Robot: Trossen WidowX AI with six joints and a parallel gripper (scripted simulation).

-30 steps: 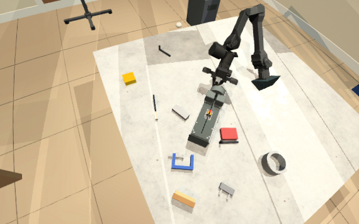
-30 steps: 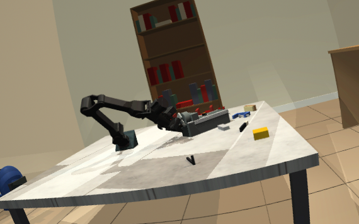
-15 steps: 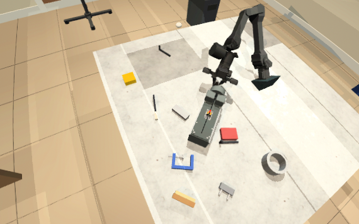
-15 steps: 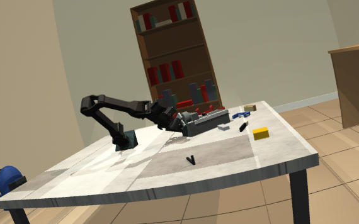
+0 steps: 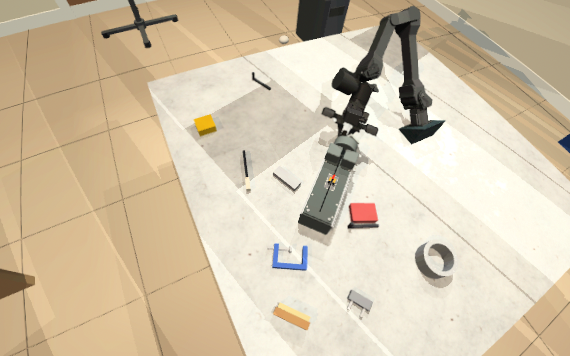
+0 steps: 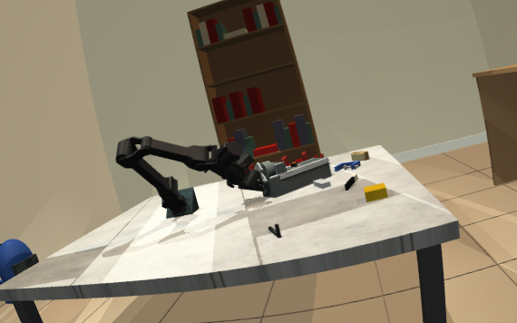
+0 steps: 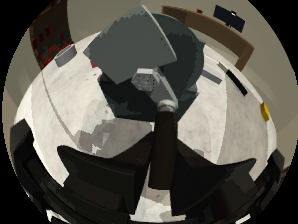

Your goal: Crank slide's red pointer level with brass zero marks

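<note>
My gripper tip is 3 cm below the crank handle, 1 cm to the left of it and 1 cm past it. From my gripper tip the other things lie so: grey block (21 cm ahead, 3 cm below); red pointer (12 cm ahead, 10 cm to the left, 5 cm above); red block (22 cm to the left, 7 cm ahead, 2 cm below).
</note>
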